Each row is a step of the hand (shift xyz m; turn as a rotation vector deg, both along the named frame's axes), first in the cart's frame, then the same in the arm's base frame.
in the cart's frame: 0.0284 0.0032 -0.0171 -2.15 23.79 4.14
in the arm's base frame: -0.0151 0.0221 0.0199 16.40 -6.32 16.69
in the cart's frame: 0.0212 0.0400 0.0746 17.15 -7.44 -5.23
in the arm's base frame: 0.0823 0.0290 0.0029 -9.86 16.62 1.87
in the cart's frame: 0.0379 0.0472 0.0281 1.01 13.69 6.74
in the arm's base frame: 0.0456 0.0321 0.0367 12.91 -0.47 8.19
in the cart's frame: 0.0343 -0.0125 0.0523 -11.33 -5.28 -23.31
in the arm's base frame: 0.0343 0.0477 -0.0249 -21.43 -15.10 3.49
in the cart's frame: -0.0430 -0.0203 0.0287 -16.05 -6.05 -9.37
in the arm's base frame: 0.0170 -0.0293 -0.0440 -9.72 -16.07 -5.41
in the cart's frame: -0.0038 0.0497 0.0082 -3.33 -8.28 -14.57
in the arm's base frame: 0.0338 -0.0127 0.0353 -16.39 -4.79 -0.69
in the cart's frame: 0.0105 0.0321 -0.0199 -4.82 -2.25 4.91
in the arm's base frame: -0.0004 -0.0019 0.0391 3.34 -2.89 -5.74
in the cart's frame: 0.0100 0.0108 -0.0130 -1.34 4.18 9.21
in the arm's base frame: -0.0060 0.0040 0.0183 10.09 0.00 -1.50
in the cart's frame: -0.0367 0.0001 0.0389 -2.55 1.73 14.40
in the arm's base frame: 0.0359 -0.0254 -0.0304 13.24 0.64 -6.41
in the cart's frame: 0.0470 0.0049 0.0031 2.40 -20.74 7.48
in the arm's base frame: 0.0012 0.0441 0.0172 -5.03 8.65 -19.79
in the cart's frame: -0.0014 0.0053 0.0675 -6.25 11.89 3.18
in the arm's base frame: 0.0597 0.0136 -0.0290 9.58 -7.79 6.18
